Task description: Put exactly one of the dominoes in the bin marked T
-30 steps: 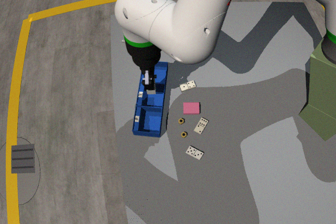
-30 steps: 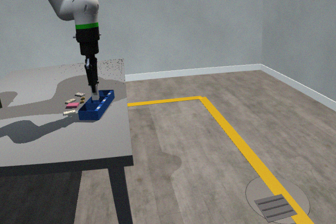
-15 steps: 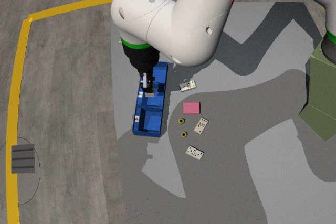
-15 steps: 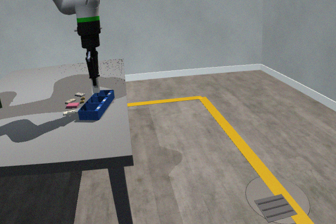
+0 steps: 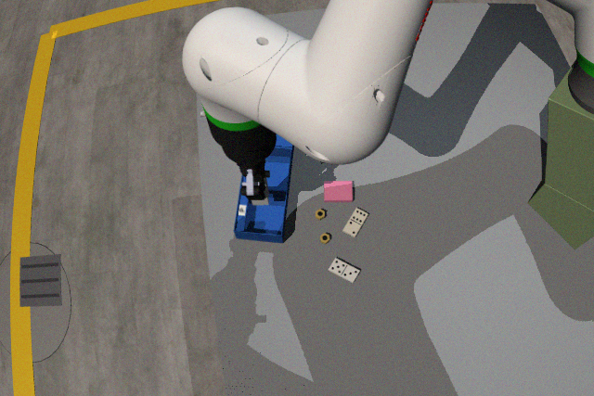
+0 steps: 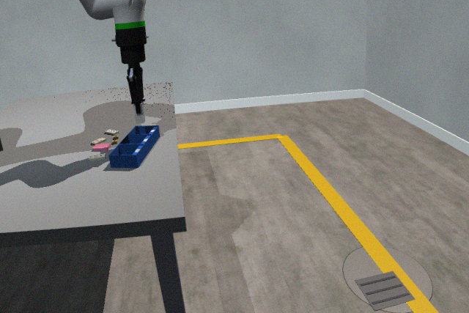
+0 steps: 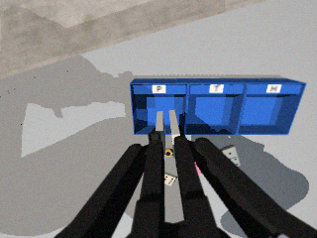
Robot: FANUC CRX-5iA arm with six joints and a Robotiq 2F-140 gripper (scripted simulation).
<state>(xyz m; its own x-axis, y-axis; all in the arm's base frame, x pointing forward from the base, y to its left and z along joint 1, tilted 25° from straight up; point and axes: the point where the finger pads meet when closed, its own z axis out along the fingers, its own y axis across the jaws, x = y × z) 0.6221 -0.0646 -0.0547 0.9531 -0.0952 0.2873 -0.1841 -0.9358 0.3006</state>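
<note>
Now: hand 16 cm past the white domino, 10 cm above it and 5 cm to the right of it. Round my hand: pink block (14 cm behind, 10 cm below, 1 cm to the right); then blue three-part bin strip (8 cm below, 7 cm to the right, 2 cm behind).
</note>
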